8 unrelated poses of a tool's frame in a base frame.
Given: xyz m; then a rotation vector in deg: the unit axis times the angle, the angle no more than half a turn.
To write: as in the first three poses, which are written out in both.
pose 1, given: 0.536 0.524 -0.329 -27.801 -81.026 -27.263
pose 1, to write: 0.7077 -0.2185 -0.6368 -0.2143 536 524 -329
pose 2, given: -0.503 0.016 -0.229 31.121 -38.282 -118.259
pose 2, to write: 0.4373 0.2184 -0.2687 -0.8300 -503 16 -229
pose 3, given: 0.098 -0.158 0.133 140.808 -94.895 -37.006
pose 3, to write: 0.0542 0.8090 -0.5452 -0.2126 98 -158 133
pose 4, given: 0.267 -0.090 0.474 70.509 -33.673 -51.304
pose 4, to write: 0.6853 0.5493 -0.2623 -0.3997 267 -90 474
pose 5, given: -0.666 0.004 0.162 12.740 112.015 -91.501
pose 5, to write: 0.2991 0.0837 0.7362 -0.6013 -666 4 162
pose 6, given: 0.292 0.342 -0.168 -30.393 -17.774 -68.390
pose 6, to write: 0.7830 -0.2458 -0.1437 -0.5530 292 342 -168
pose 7, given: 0.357 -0.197 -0.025 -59.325 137.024 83.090
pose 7, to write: 0.0795 -0.3461 0.7993 0.4847 357 -197 -25
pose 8, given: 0.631 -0.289 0.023 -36.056 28.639 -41.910
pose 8, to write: 0.8560 -0.2994 0.2378 -0.3480 631 -289 23
